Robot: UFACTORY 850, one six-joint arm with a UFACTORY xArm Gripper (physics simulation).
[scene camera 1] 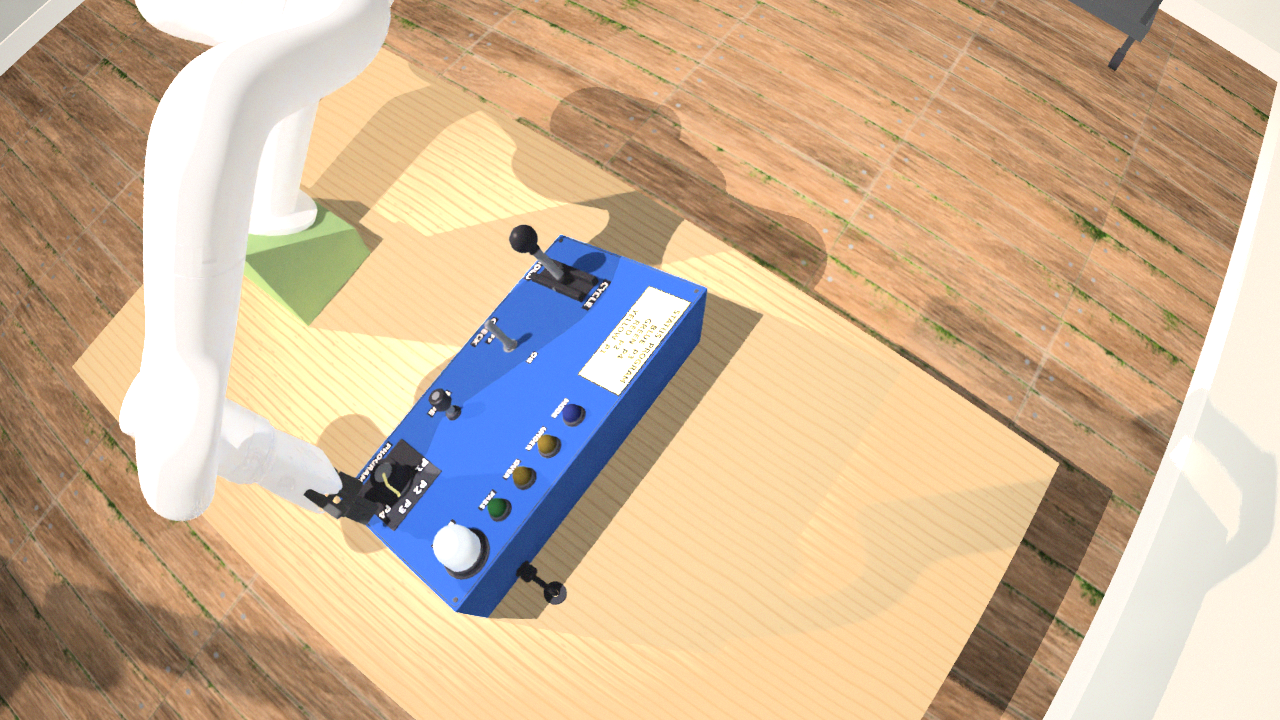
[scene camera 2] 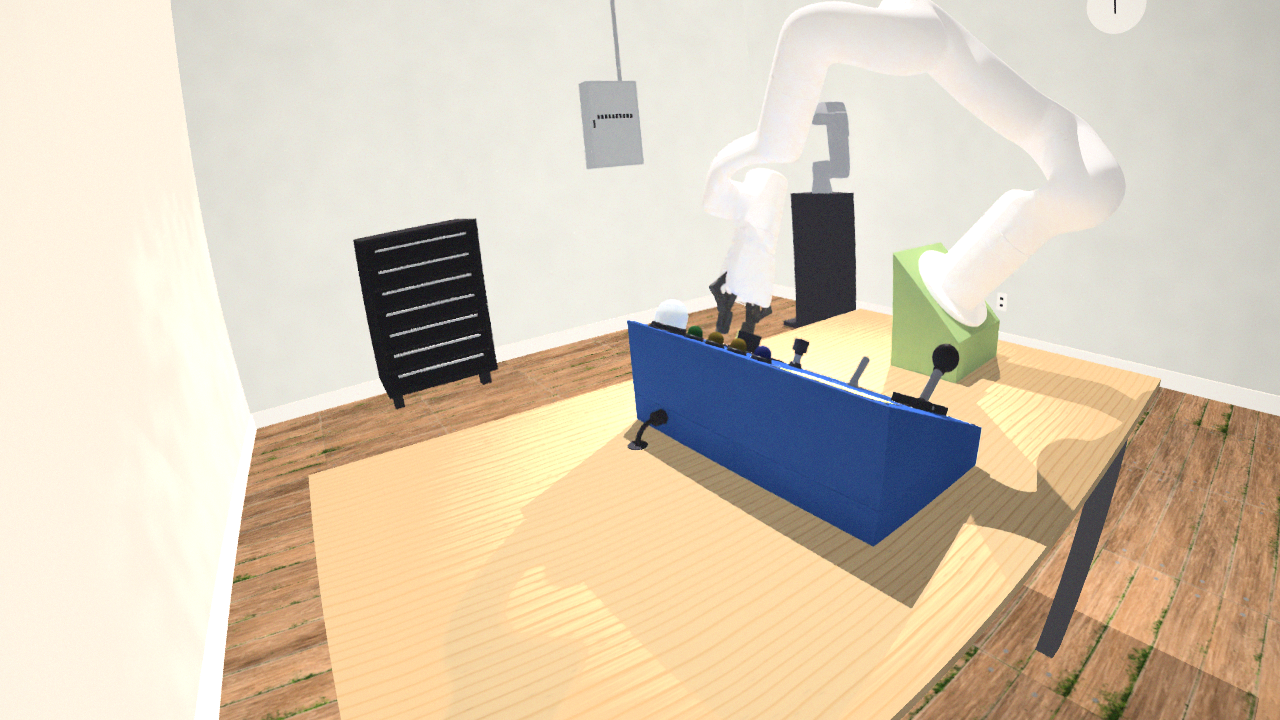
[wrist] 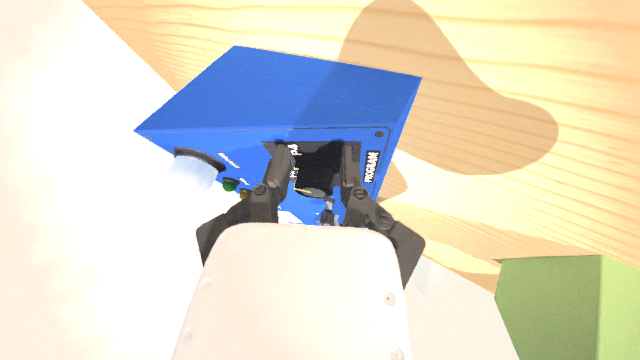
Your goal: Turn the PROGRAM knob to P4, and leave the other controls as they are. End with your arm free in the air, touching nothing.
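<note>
The PROGRAM knob [scene camera 1: 385,471] [wrist: 317,172] is black with a yellow pointer line, on a black plate at one end of the blue control box [scene camera 1: 501,420] [scene camera 2: 760,429] [wrist: 300,90]. In scene camera 1 the line points roughly at the P3 label [scene camera 1: 404,505]; the P4 label [scene camera 1: 383,513] [wrist: 293,149] is beside it. My gripper [scene camera 1: 361,497] [scene camera 2: 737,331] [wrist: 315,156] is open part way, its fingers on either side of the knob in the wrist view. Gaps beside the knob are narrow; whether a finger touches it or the plate, I cannot tell.
The box also bears a white dome [scene camera 1: 458,546] [scene camera 2: 671,313] [wrist: 192,172], several small lamps, a short black-topped control [scene camera 1: 440,400] [scene camera 2: 799,349] [wrist: 327,216], a toggle [scene camera 1: 503,335] [scene camera 2: 859,371] and a ball lever [scene camera 1: 523,238] [scene camera 2: 945,358]. A black cable end [scene camera 1: 541,580] [scene camera 2: 648,429] sticks out behind.
</note>
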